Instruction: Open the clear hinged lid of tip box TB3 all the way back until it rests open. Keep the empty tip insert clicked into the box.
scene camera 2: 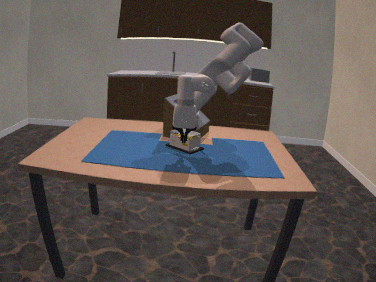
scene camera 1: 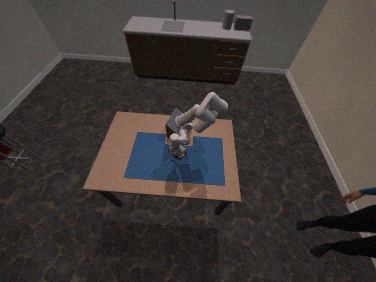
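Seen in the pictures: gripper, between the fingertips: (scene camera 2: pixel 183 142) (scene camera 1: pixel 176 156); arm's base, origin of its link: (scene camera 1: pixel 180 121).
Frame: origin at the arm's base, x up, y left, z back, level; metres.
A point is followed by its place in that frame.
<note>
The tip box TB3 (scene camera 1: pixel 179 154) (scene camera 2: pixel 193 144) {y 0.073, x -0.106, z -0.297 m} is a small pale box with yellow marks on a dark base, standing on the blue mat (scene camera 1: pixel 145 162) {y -0.236, x -0.141, z -0.425 m} (scene camera 2: pixel 120 147) {y -0.266, x -0.140, z -0.368 m}. My gripper (scene camera 2: pixel 184 142) {y 0.034, x -0.087, z -0.339 m} points straight down at the box, with its black fingertips at the box's top. The gripper is shut with nothing between its fingers. In the scene camera 1 view the arm's wrist covers much of the box and the fingertips. The clear lid and its angle cannot be made out, and the insert is too small to tell.
A grey and brown angled block (scene camera 1: pixel 171 126) {y -0.063, x 0.033, z -0.100 m} (scene camera 2: pixel 170 117) {y -0.078, x -0.033, z -0.119 m} stands behind the box, close to the arm, near the rear of the wooden table (scene camera 1: pixel 107 155) {y -0.605, x -0.143, z -0.424 m} (scene camera 2: pixel 60 150) {y -0.548, x -0.143, z -0.520 m}. A counter with a sink (scene camera 1: pixel 173 26) is at the back wall. A person's legs (scene camera 1: pixel 345 222) show at the right.
</note>
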